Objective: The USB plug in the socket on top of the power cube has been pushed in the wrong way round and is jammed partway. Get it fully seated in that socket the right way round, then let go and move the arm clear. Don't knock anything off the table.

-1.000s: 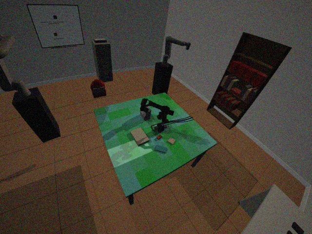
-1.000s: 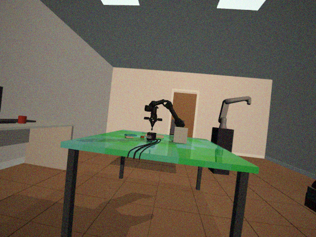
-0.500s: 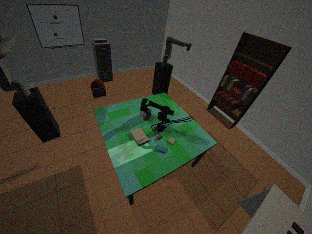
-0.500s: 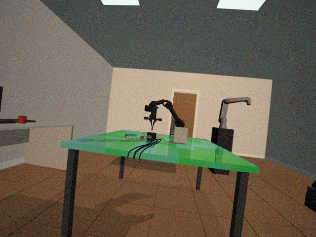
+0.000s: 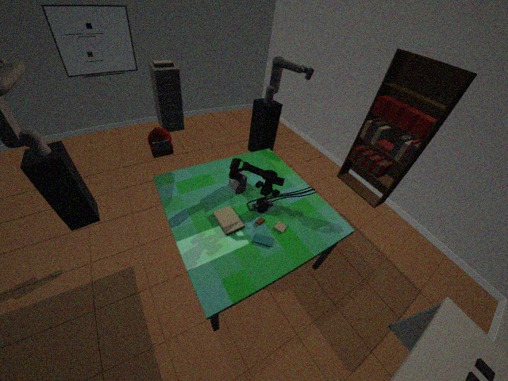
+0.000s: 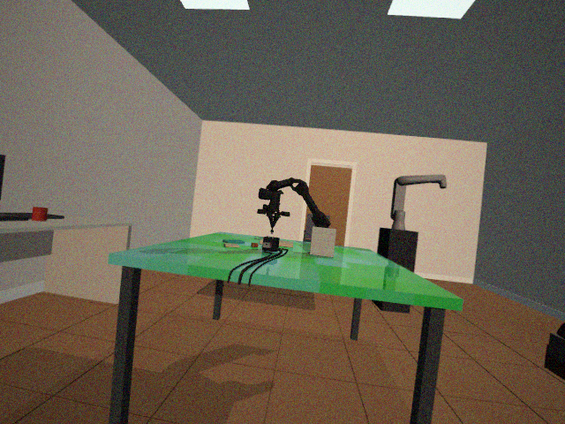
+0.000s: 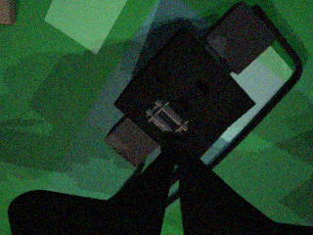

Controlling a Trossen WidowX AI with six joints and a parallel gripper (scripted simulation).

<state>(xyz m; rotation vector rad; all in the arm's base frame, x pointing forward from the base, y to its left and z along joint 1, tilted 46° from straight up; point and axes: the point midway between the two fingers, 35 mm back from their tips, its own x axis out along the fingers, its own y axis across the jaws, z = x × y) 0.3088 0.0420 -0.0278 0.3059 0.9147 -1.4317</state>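
Right now my gripper tip is 10 mm to the right of the socket and 70 mm above it. Round my gripper tip: small block 100 mm ahead, 110 mm to the right, 130 mm below.
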